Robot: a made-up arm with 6 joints. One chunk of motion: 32 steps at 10 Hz.
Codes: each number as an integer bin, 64 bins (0 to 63) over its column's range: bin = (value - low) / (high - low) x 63, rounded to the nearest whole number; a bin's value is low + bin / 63 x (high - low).
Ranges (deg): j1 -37..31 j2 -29..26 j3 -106..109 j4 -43..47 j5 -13..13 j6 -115..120
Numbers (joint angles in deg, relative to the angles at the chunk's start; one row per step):
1: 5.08 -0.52 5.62 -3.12 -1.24 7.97
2: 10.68 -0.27 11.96 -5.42 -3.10 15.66
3: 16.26 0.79 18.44 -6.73 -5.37 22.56
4: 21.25 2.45 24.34 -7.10 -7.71 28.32
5: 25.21 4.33 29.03 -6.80 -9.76 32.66
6: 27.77 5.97 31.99 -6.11 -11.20 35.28
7: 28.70 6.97 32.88 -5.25 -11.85 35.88
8: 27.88 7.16 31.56 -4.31 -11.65 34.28
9: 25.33 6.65 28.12 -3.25 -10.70 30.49
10: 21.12 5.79 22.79 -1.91 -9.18 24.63
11: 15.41 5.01 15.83 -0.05 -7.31 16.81
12: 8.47 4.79 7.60 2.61 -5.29 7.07
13: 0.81 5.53 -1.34 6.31 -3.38 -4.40
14: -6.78 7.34 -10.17 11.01 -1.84 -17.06
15: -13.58 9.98 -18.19 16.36 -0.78 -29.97
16: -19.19 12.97 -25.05 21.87 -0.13 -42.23
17: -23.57 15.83 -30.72 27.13 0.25 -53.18
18: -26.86 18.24 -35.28 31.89 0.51 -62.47
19: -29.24 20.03 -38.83 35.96 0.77 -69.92
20: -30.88 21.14 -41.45 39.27 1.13 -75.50
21: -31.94 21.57 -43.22 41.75 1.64 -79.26
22: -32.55 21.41 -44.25 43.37 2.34 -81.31
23: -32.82 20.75 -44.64 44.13 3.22 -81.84
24: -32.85 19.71 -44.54 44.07 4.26 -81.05
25: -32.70 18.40 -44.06 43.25 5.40 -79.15
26: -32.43 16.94 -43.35 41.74 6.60 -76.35
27: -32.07 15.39 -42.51 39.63 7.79 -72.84
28: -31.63 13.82 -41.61 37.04 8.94 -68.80
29: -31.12 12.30 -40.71 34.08 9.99 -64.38
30: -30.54 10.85 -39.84 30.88 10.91 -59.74
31: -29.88 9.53 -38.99 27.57 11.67 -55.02
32: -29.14 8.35 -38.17 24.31 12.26 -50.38
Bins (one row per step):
1: 39 33 33 28 28 33
2: 44 33 35 26 24 35
3: 49 34 36 25 18 37
4: 54 36 38 25 13 38
5: 58 38 40 25 8 40
6: 60 40 40 26 4 40
7: 61 41 41 26 3 40
8: 60 41 40 27 3 40
9: 58 41 39 28 6 39
10: 54 40 38 29 9 37
11: 49 39 36 30 14 35
12: 42 39 33 32 19 33
13: 35 40 31 35 23 30
14: 28 42 28 38 27 26
15: 22 45 26 42 30 23
16: 17 48 24 45 31 20
17: 12 51 22 49 32 17
18: 9 54 21 52 33 14
19: 7 56 20 55 33 12
20: 6 57 19 58 34 11
21: 5 58 18 59 35 10
22: 4 58 18 60 37 9
23: 4 57 18 61 39 9
24: 4 56 18 61 42 9
25: 4 54 18 60 45 10
26: 4 53 18 59 47 10
27: 5 51 19 58 50 11
28: 5 49 19 56 53 12
29: 5 47 19 54 56 14
30: 6 46 19 52 58 15
31: 7 44 20 49 60 16
32: 7 43 20 47 61 17

